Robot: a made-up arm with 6 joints.
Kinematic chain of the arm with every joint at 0, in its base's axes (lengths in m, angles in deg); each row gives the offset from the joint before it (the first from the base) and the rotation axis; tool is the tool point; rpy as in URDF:
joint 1: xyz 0 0 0.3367 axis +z
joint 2: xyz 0 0 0 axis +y
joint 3: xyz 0.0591 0 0.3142 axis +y
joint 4: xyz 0.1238 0 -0.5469 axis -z
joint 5: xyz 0 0 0 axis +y
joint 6: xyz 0.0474 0 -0.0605 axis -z
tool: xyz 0 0 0 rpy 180 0 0
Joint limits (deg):
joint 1: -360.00..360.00
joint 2: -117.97..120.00
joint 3: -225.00..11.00
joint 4: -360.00..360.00
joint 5: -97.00..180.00
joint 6: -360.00..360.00
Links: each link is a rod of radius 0.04 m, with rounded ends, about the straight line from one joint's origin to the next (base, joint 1, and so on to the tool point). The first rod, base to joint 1, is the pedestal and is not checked.
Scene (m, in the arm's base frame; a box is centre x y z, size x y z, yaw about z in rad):
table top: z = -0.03
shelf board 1: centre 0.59 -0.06 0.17 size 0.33 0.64 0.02 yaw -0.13
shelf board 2: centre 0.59 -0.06 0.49 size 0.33 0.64 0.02 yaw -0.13
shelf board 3: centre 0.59 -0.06 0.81 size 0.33 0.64 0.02 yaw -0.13
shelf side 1: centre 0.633 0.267 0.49 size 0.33 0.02 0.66 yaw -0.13
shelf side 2: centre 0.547 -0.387 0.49 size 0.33 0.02 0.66 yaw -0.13
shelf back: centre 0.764 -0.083 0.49 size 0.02 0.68 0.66 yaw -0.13
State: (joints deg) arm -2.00 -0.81 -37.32 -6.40 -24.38 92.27
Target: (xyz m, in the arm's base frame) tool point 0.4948 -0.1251 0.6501
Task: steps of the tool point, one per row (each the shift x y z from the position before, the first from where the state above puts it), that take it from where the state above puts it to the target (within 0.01 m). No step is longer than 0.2 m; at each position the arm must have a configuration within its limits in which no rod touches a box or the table.
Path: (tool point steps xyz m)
1: -0.0678 0.0132 0.0223
2: -0.0702 0.0104 0.0074
3: -0.0695 0.0075 -0.0076
4: -0.0656 0.0046 -0.0221
5: 0.0499 -0.0647 0.1613
6: -0.0316 -0.0598 0.1770
7: 0.0556 -0.0092 0.0118
8: 0.0623 -0.0085 0.0004
9: 0.0668 -0.0065 -0.0122

